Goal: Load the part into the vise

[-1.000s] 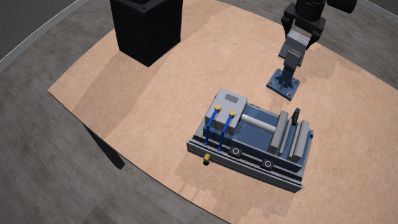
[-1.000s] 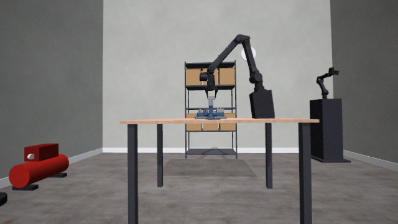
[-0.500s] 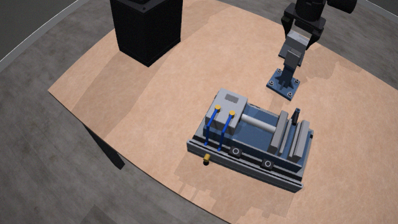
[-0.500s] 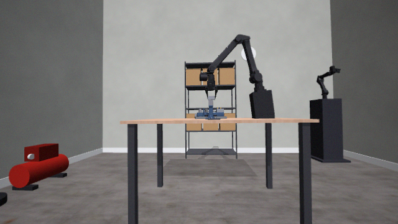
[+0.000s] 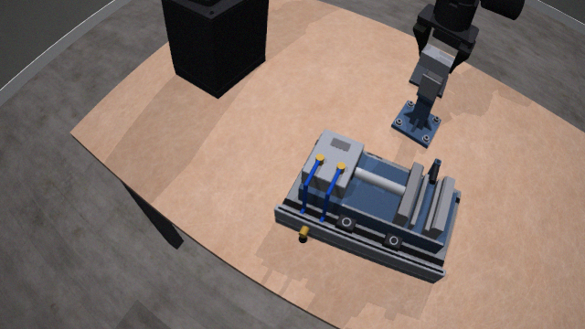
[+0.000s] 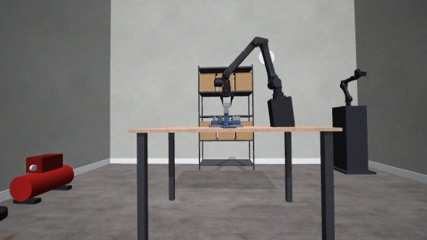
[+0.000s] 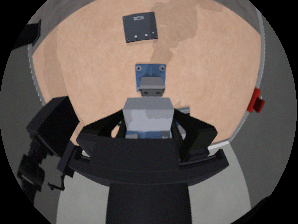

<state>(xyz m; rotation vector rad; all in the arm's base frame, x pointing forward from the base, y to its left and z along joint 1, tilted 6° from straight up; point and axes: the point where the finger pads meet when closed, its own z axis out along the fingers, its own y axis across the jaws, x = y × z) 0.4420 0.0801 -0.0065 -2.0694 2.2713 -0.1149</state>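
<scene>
The fixed jaw is 110 mm ahead of my hand, 210 mm to the right of it and 110 mm below it. From my hand the other things lie so: grey plate: 10 mm behind, 160 mm to the left, 180 mm below; then grey part: 10 mm below; then work stop: 70 mm ahead, 170 mm to the right, 90 mm below.
</scene>
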